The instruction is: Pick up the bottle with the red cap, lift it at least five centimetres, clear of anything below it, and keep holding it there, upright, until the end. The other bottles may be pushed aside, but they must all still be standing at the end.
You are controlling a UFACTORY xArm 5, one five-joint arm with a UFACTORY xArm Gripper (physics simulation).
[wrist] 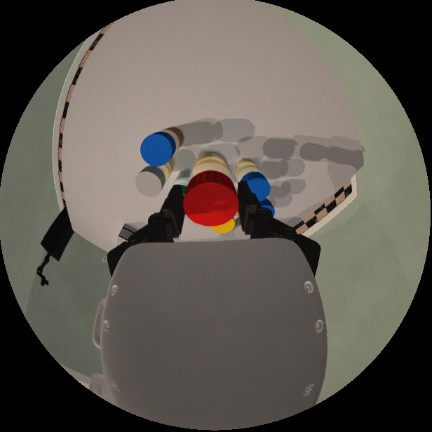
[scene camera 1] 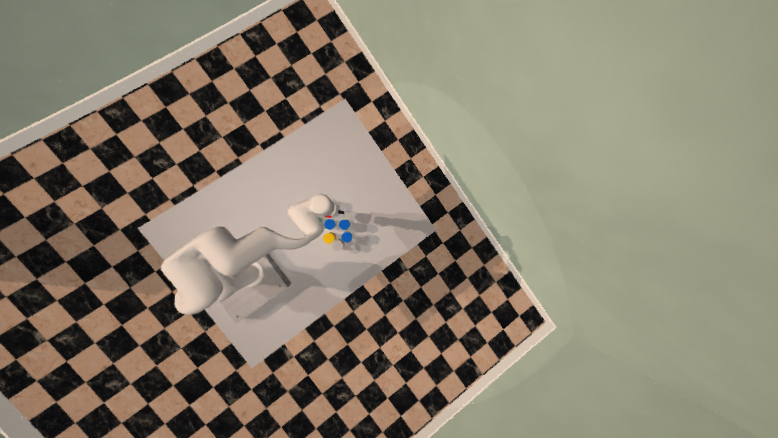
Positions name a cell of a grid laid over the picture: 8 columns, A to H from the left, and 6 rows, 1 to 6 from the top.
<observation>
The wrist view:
my gripper: D3
red-capped bottle: D3
blue-capped bottle: E3
pale-capped bottle: C3
</observation>
